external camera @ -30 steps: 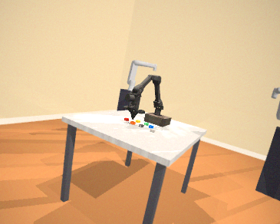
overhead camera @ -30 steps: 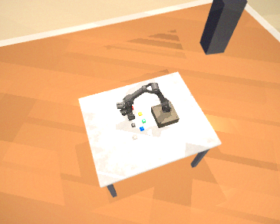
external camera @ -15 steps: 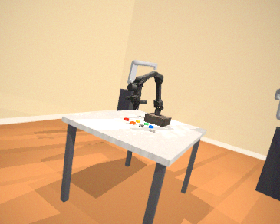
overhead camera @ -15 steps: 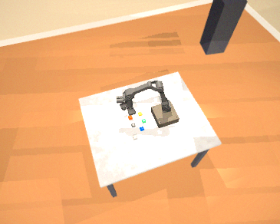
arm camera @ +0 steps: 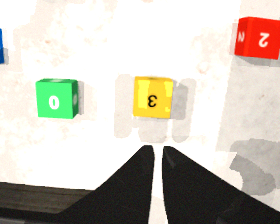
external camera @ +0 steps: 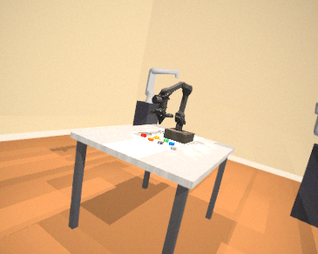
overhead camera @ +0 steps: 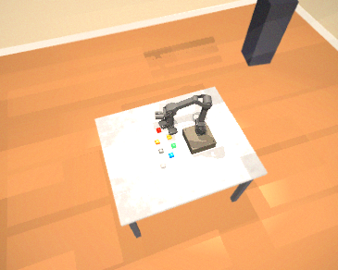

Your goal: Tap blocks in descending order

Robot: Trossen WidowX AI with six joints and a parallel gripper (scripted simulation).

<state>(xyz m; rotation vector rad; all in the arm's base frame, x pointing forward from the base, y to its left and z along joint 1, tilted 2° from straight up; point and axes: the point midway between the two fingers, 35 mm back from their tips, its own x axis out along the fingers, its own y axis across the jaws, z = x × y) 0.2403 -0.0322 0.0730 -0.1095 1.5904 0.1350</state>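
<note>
The yellow block lies 11 cm below my gripper tip. Also, from my gripper tip: red block 7 cm ahead, 8 cm to the right, 11 cm below; orange block 10 cm ahead, 2 cm to the left, 11 cm below; green block 2 cm behind, 8 cm to the left, 11 cm below.
</note>
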